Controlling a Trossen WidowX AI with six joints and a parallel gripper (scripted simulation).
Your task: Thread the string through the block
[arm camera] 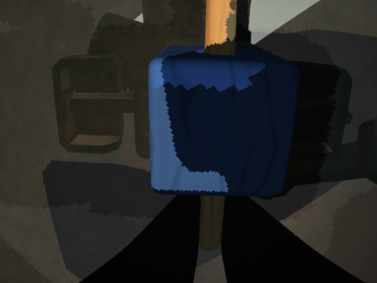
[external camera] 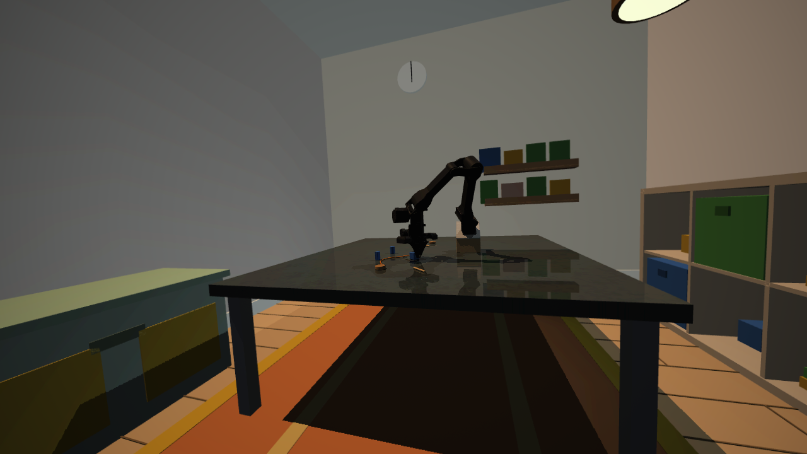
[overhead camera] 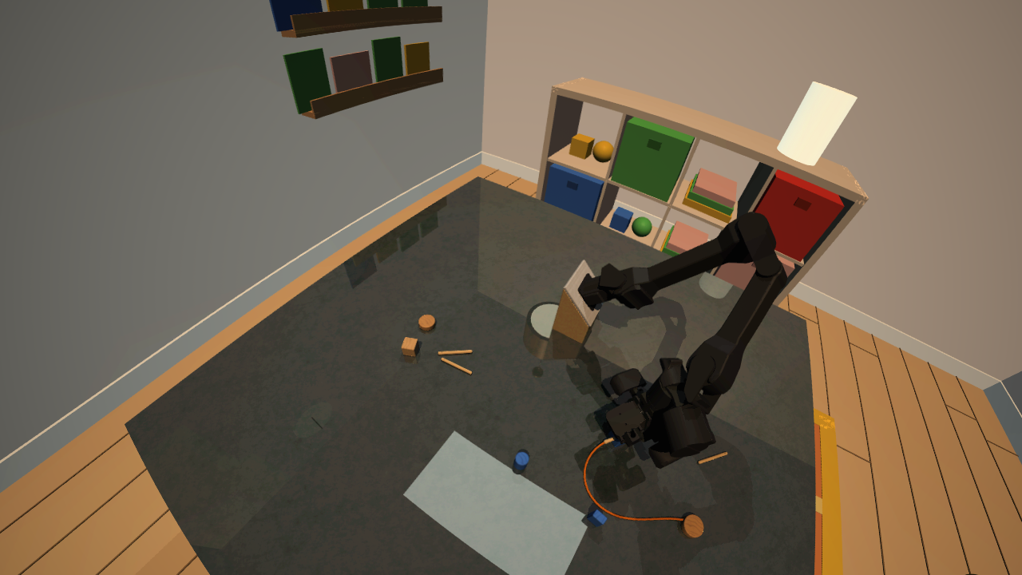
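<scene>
Now: the loose stick 20 cm to the left of my gripper tip, 4 cm behind it and 1 cm below it. Round my gripper tip: wooden disc 52 cm to the right, 1 cm behind; then round wooden button 17 cm to the left, 12 cm ahead; then wooden cube 50 cm to the right, 7 cm ahead, 1 cm above.
</scene>
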